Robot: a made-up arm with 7 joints.
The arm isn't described. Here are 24 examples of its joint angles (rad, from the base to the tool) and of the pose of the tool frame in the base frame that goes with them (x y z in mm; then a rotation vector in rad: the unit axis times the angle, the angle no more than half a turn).
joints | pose
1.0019 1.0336 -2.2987 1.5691 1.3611 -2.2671 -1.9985 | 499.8 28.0 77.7 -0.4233 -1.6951 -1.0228
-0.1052 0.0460 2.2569 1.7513 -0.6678 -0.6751 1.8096 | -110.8 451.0 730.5 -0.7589 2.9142 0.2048
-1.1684 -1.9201 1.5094 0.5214 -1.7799 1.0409 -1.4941 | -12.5 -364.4 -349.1 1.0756 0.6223 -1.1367
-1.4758 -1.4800 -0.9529 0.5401 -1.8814 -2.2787 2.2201 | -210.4 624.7 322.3 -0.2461 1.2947 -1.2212
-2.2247 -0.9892 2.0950 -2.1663 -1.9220 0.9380 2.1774 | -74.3 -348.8 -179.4 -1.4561 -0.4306 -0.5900
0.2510 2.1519 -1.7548 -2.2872 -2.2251 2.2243 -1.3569 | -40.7 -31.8 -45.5 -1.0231 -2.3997 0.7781
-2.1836 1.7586 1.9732 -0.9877 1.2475 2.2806 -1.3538 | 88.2 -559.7 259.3 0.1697 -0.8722 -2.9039
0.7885 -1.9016 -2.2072 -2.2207 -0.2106 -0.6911 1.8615 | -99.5 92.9 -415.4 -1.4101 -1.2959 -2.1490
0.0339 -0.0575 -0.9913 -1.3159 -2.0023 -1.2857 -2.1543 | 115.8 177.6 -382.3 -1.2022 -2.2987 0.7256
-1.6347 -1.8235 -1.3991 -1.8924 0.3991 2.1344 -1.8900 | 31.8 533.7 329.8 2.8747 0.7018 -0.4355
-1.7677 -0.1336 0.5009 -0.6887 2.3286 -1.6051 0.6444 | -457.1 382.9 395.8 2.5252 -1.5462 0.9720
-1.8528 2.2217 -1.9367 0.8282 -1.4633 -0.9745 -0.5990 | -31.3 255.7 -199.5 -0.8448 -0.9377 -2.3262
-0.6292 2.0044 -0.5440 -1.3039 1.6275 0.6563 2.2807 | 182.4 573.6 -1.3 -0.8559 1.0364 2.0089
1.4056 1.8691 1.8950 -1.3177 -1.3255 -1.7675 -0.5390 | 181.0 478.3 -400.9 -1.8530 -0.2214 -0.3727
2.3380 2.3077 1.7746 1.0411 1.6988 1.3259 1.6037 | 717.4 -282.4 -502.3 -2.2676 -0.5800 -0.1163
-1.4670 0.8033 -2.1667 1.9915 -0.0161 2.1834 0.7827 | 710.0 106.2 163.1 -0.3079 -0.6260 0.7519
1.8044 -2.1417 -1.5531 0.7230 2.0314 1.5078 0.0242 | -222.6 -242.3 -452.4 0.2913 0.3510 -2.9933
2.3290 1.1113 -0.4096 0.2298 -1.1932 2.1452 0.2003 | 92.4 -994.9 -4.3 -0.2169 -0.2957 -0.8063
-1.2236 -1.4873 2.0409 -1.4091 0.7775 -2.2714 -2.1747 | 57.4 -422.3 148.5 -0.6842 -2.0518 -1.1125
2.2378 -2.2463 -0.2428 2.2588 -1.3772 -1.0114 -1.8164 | 77.6 -148.4 516.4 -0.3558 0.0467 -1.5310
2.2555 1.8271 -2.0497 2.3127 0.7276 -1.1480 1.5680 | 402.4 85.4 301.7 -0.6868 -1.6419 2.4184
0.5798 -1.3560 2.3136 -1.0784 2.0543 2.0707 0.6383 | 45.3 4.7 345.8 -0.7900 0.0698 -0.4257
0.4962 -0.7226 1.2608 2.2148 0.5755 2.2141 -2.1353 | -615.0 110.2 306.7 -0.8447 -1.7765 1.3504
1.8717 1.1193 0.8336 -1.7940 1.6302 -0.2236 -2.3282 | -160.1 -147.4 -612.8 0.6742 0.0631 -1.9753
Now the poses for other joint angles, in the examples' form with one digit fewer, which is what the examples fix.
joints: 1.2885 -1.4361 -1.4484 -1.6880 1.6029 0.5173 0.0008
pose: 198 -146 -134 -2.772 -0.043 1.180
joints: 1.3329 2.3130 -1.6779 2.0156 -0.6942 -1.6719 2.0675
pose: 164 -491 98 -0.259 2.224 1.735
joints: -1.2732 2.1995 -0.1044 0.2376 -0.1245 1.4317 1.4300
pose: 378 827 525 1.434 1.731 0.037
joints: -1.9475 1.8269 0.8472 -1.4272 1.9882 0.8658 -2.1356
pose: 137 -291 763 -0.555 -1.822 -1.062
